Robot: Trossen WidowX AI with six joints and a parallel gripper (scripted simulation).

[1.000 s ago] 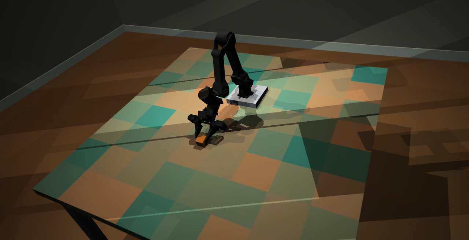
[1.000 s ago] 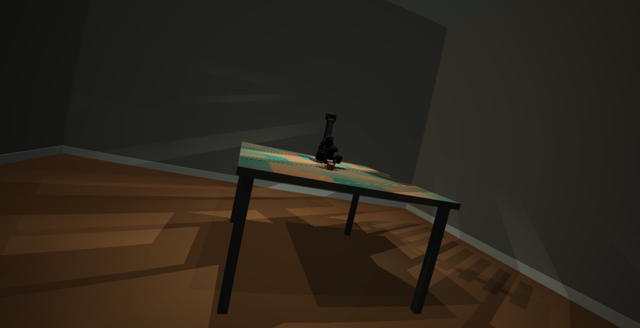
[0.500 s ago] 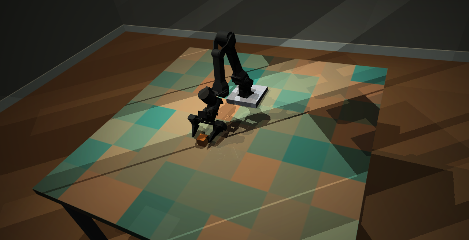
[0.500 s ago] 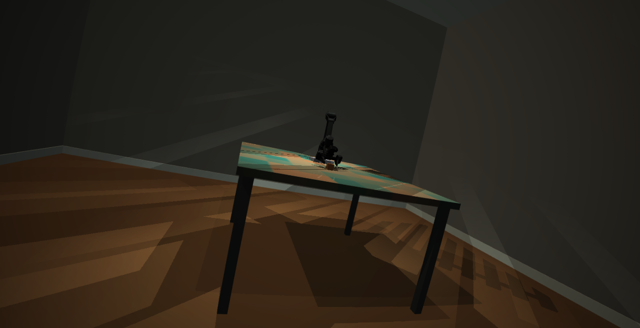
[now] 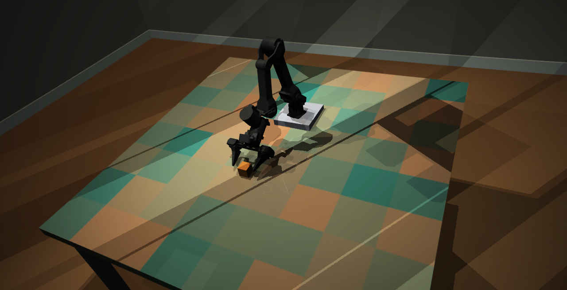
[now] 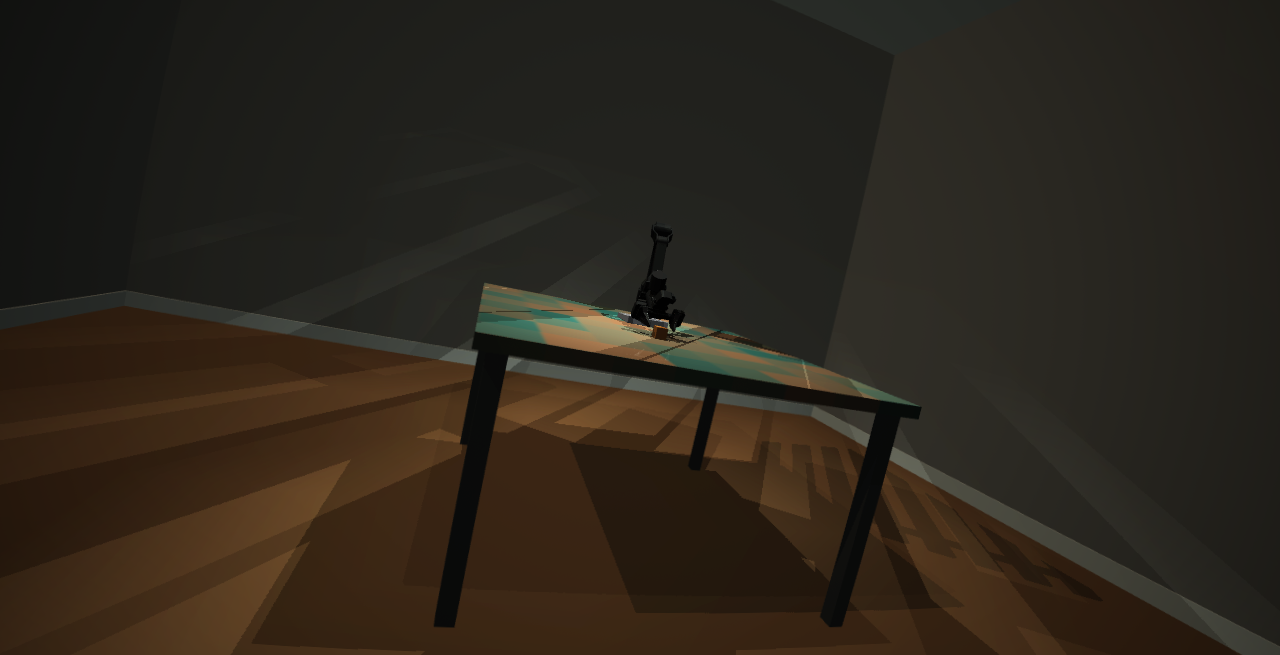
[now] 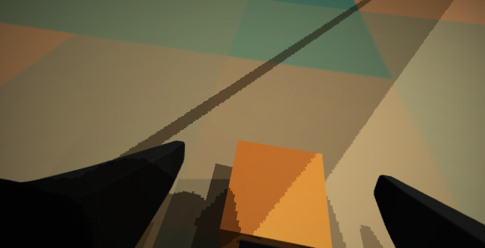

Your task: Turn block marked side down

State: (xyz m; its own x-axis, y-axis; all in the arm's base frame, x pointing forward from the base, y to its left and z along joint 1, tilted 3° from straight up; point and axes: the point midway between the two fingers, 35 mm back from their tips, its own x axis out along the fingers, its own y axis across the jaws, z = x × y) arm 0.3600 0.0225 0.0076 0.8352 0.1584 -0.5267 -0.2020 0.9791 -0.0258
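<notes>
My gripper tip is 2 cm past the orange block and 2 cm above it.
</notes>
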